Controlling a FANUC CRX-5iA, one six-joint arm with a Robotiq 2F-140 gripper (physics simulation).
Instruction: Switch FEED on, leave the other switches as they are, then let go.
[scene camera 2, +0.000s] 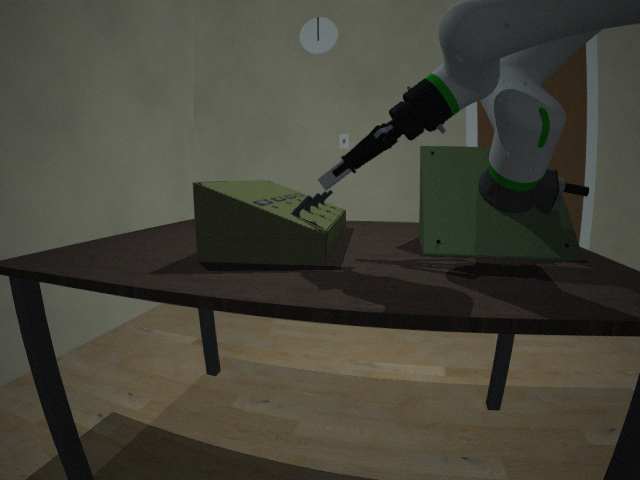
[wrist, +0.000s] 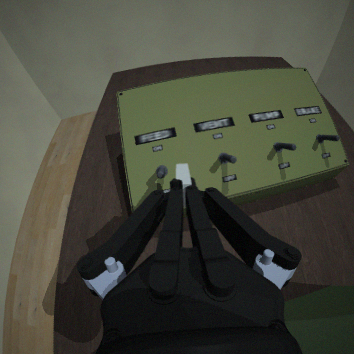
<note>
In view: the gripper (scene camera 2: 322, 184) and a green switch box (scene camera 2: 254, 222).
The gripper also shows in the wrist view (wrist: 181, 172). The green switch box is seen too in the wrist view (wrist: 194, 119).
</note>
